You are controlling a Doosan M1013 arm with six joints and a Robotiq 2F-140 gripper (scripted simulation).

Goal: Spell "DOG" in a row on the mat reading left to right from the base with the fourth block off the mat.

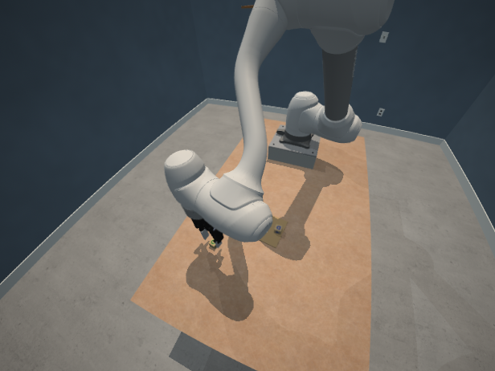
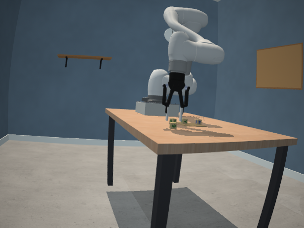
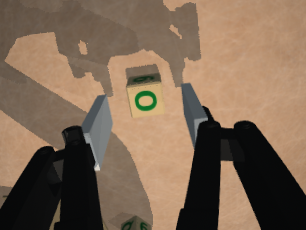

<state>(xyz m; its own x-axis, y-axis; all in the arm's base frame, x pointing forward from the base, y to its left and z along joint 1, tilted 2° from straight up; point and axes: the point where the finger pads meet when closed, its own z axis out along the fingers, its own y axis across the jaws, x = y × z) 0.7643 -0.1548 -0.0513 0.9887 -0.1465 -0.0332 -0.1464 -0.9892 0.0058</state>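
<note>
The tan mat lies 18 cm to the left of my hand, 16 cm behind it and 7 cm below it. The rest, counted from my hand: G block: 16 cm behind, 13 cm to the left, 5 cm below; D block: 23 cm to the left, 17 cm behind, 5 cm below.
</note>
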